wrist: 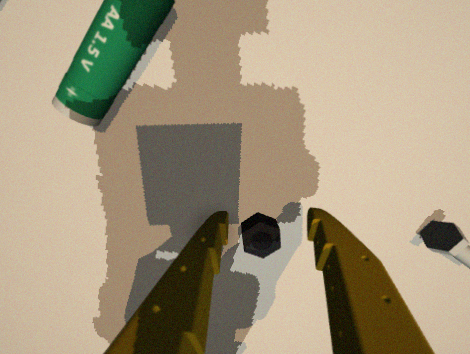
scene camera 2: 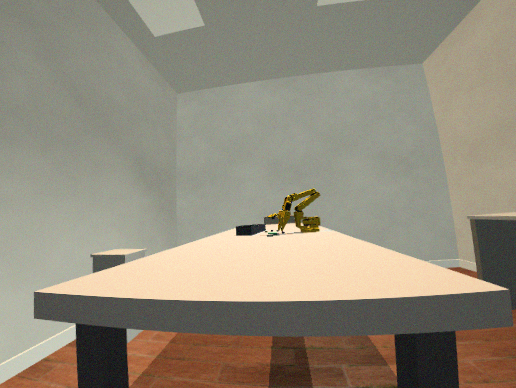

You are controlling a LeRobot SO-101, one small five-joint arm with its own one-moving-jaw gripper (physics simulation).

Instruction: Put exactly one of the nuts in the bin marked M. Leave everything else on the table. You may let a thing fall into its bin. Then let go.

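Frame: origin at the arm's base, x ahead, y left, z up, level; metres.
Where they show: hand, its tool point: point(wrist: 227, 223) point(scene camera 2: 281, 230); arm's base, origin of its link: point(scene camera 2: 305, 231).
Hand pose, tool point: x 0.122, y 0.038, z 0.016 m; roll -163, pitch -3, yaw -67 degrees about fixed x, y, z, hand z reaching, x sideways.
Things, the pixels of their top centre, and the offset from my tool point. "spot": a spot on its surface instead. Level surfaces: height alone.
- black hex nut, centre of its top: point(wrist: 261, 241) 0.007 m back, 0.018 m right, 0.008 m down
- dark bin, centre of its top: point(scene camera 2: 252, 224) 0.163 m ahead, 0.114 m right, 0.030 m up
- green AA battery, centre of its top: point(wrist: 95, 46) 0.039 m ahead, 0.055 m left, 0.002 m down
- bolt with a black hex head, a spot on its surface: point(wrist: 440, 235) spot: 0.023 m ahead, 0.091 m right, 0.009 m down
- table, height of its surface: 0.016 m down
A black hex nut point(wrist: 260, 235) lies on the table in the wrist view, drawn in the gap between the jaw tips, nearer the left jaw and touching neither. My gripper point(wrist: 268, 212) point(scene camera 2: 281, 232) is open in a V, with its tips pointing down over the table. In the scene view a dark bin point(scene camera 2: 245, 230) stands to the left of the arm; no letter can be read on it. The nut cannot be made out in the scene view.
A green AA battery point(wrist: 107, 60) lies at the upper left of the wrist view. A bolt with a black hex head point(wrist: 440, 235) lies at the right edge. A grey box point(scene camera 2: 271, 220) stands behind the arm on the table point(scene camera 2: 270, 270).
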